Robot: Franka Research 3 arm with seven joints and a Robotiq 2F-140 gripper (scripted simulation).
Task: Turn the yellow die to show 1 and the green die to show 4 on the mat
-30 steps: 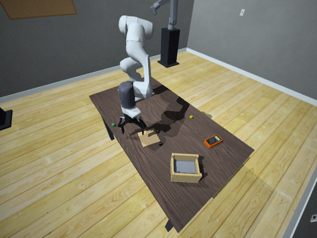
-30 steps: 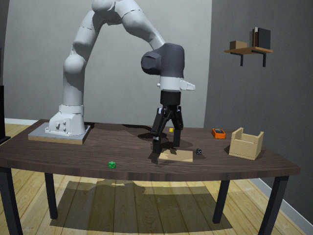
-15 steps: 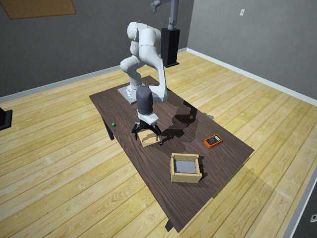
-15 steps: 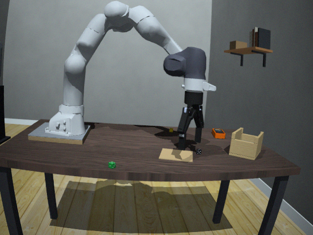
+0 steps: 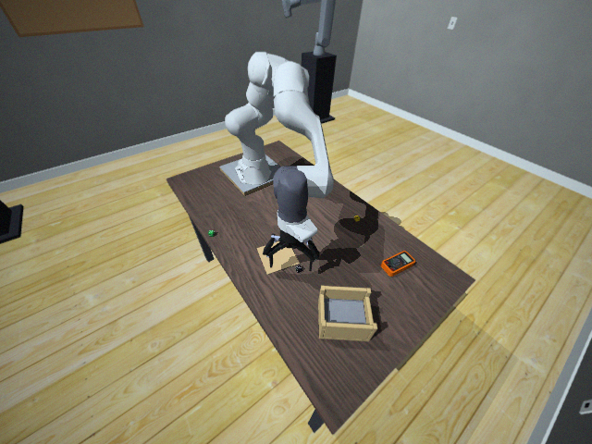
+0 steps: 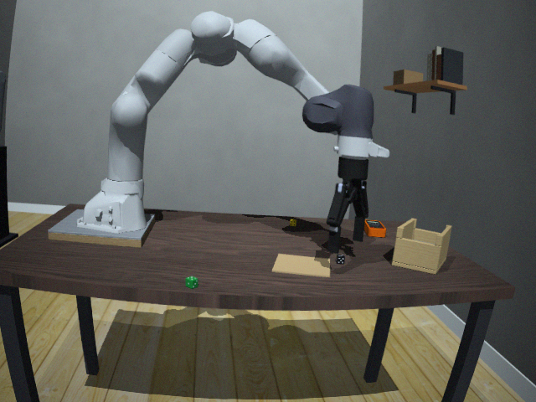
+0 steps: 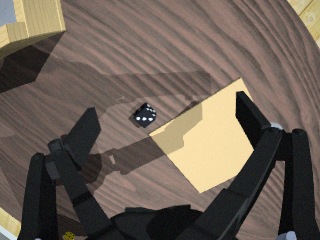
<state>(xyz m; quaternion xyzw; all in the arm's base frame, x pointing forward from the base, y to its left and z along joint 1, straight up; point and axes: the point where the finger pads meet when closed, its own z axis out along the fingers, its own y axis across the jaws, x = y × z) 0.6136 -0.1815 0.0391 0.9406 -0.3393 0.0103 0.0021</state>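
Right now the black die is 40 mm to the left of my hand and 60 mm below it. Also, from my hand: tan mat 110 mm behind, 60 mm below; wooden box 250 mm ahead, 50 mm to the left, 20 mm below; green die 370 mm behind, 180 mm to the right, 60 mm below.
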